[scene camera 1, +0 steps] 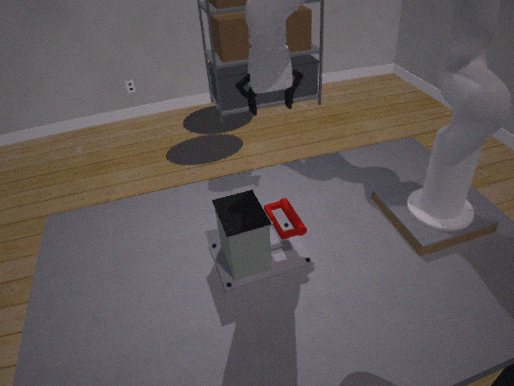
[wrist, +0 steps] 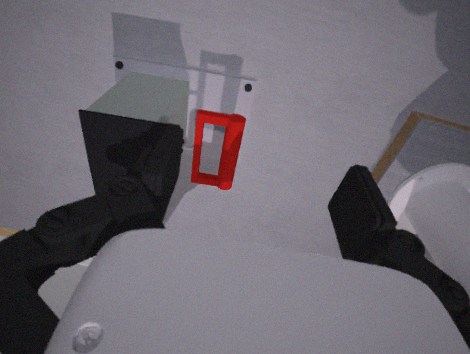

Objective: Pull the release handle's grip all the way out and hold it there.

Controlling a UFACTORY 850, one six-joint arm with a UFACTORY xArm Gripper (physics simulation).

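The release handle's red grip (scene camera 1: 295, 217) (wrist: 232, 152) is a rectangular loop with a thick outer bar. It stands beside a pale green box (scene camera 1: 247, 255) (wrist: 145, 95) with a black top, on the side towards the arm's base. A small gap shows between grip and box, and a pale part shows there, partly hidden. My gripper (scene camera 1: 271, 109) (wrist: 262, 168) is open and empty, high above the mat and apart from the grip. In the wrist view the left finger overlaps the box's black top, and the grip appears between the fingers, nearer the left one.
The box stands on a thin clear plate (scene camera 1: 297, 251) with black bolts, on a grey mat (scene camera 1: 125, 280). The arm's base stands on a wood-edged board (scene camera 1: 460, 242) at the right. A shelf rack (scene camera 1: 320, 75) with boxes stands by the back wall.
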